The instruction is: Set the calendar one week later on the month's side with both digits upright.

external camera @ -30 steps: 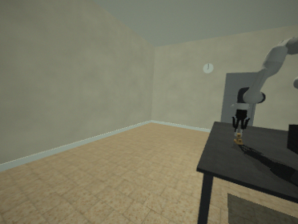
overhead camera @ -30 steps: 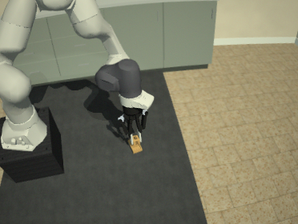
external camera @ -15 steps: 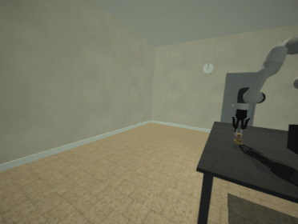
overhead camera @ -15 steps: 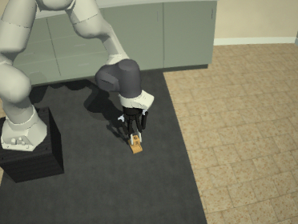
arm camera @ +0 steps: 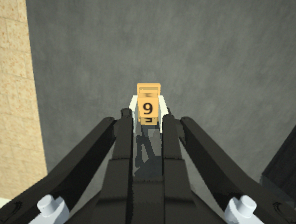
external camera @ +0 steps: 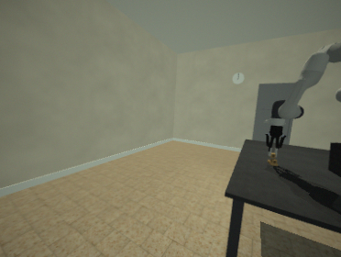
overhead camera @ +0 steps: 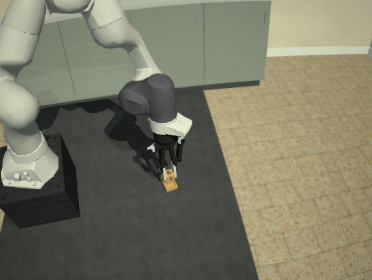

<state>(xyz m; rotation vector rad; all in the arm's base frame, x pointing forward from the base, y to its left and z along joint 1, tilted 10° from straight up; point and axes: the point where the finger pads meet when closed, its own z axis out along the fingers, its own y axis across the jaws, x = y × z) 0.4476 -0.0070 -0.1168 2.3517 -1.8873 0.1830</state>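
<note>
Right now my hand is 30 mm above the orange calendar cube. Round my hand: orange calendar tray (10 mm behind, 20 mm to the left, 80 mm below).
</note>
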